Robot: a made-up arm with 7 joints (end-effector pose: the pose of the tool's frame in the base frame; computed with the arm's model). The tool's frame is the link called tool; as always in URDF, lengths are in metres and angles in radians. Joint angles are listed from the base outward.
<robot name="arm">
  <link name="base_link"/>
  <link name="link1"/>
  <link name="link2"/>
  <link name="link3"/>
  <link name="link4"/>
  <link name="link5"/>
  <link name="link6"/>
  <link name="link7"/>
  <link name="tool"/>
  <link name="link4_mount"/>
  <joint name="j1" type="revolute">
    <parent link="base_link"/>
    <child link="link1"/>
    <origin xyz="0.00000 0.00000 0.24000" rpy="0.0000 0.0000 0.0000"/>
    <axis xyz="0 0 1"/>
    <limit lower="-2.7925" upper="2.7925" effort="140" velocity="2.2"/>
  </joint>
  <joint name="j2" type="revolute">
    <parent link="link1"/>
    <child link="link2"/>
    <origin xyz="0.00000 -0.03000 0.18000" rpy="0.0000 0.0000 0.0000"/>
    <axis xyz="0 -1 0"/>
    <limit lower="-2.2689" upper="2.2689" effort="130" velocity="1.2"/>
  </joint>
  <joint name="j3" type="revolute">
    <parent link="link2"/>
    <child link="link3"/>
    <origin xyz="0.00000 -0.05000 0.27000" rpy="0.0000 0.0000 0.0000"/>
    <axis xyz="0 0 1"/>
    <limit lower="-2.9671" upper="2.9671" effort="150" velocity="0.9"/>
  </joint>
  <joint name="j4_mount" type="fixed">
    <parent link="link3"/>
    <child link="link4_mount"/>
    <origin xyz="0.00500 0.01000 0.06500" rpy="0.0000 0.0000 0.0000"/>
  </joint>
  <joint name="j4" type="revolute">
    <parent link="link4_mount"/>
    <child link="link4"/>
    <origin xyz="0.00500 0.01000 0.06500" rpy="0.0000 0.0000 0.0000"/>
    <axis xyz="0 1 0"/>
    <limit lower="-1.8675" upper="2.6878" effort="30" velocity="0.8"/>
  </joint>
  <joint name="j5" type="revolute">
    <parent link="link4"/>
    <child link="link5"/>
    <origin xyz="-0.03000 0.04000 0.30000" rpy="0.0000 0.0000 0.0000"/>
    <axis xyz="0 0 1"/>
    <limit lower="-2.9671" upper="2.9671" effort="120" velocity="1.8"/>
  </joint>
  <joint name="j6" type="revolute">
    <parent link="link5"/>
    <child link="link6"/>
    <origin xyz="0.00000 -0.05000 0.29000" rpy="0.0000 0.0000 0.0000"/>
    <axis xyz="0 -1 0"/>
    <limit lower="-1.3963" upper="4.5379" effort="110" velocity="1.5"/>
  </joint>
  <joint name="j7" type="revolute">
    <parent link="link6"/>
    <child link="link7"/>
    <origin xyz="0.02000 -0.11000 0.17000" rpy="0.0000 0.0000 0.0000"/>
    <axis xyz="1 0 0"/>
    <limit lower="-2.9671" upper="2.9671" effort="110" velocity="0.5"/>
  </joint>
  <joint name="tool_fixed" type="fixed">
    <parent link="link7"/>
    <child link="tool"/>
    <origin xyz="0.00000 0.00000 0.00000" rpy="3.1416 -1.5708 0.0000"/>
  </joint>
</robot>
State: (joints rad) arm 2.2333 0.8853 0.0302 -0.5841 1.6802 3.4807 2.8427
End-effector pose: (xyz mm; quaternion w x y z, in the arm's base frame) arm 414.3 -582.0 845.4 0.6518 -0.6735 0.0337 -0.3471
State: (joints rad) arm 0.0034 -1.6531 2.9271 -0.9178 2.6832 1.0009 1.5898
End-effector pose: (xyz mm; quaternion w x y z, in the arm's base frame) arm 915.5 -313.8 -63.7 0.1714 0.8106 -0.5400 0.1482
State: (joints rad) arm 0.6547 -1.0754 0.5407 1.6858 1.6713 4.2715 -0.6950
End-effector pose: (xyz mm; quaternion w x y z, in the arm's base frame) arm 55.3 499.8 256.9 0.5787 0.4445 -0.2082 0.6513
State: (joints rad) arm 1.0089 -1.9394 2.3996 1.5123 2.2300 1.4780 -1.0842
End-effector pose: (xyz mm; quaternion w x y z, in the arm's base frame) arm -72.8 518.3 794.8 0.4006 -0.3098 0.2470 0.8261
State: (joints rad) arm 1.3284 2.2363 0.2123 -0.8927 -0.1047 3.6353 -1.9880
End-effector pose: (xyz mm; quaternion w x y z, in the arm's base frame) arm 156.0 -409.7 -226.6 0.3265 -0.1089 0.5126 0.7866
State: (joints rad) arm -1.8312 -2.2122 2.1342 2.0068 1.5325 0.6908 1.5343
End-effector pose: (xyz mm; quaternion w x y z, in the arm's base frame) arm 409.7 -274.2 674.3 0.6759 0.1101 -0.1327 0.7165
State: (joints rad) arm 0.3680 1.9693 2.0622 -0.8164 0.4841 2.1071 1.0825
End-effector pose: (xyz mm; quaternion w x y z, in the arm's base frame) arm -574.8 -638.9 467.0 0.5133 0.1942 -0.4609 0.6975
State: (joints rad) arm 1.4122 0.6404 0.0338 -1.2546 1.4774 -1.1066 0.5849
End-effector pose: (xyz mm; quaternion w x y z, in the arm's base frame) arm -246.5 -868.7 673.1 0.3396 -0.0391 -0.5839 -0.7364
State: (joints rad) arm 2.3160 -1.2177 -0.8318 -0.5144 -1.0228 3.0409 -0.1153
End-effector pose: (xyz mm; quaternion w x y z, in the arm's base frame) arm -515.9 276.7 875.7 0.3951 0.8144 0.0438 -0.4227
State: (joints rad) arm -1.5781 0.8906 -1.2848 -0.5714 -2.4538 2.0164 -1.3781
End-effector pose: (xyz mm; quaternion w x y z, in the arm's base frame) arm 277.8 533.6 1103.6 0.2859 0.0450 0.3513 0.8904
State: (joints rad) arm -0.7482 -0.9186 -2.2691 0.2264 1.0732 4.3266 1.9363
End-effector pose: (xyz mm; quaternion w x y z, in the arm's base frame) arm 188.4 -700.3 1021.9 0.3061 -0.4050 -0.7713 -0.3838
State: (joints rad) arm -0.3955 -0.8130 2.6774 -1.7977 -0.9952 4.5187 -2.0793
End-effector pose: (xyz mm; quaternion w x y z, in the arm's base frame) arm 406.0 -338.5 185.2 0.6408 -0.0182 -0.3383 -0.6889
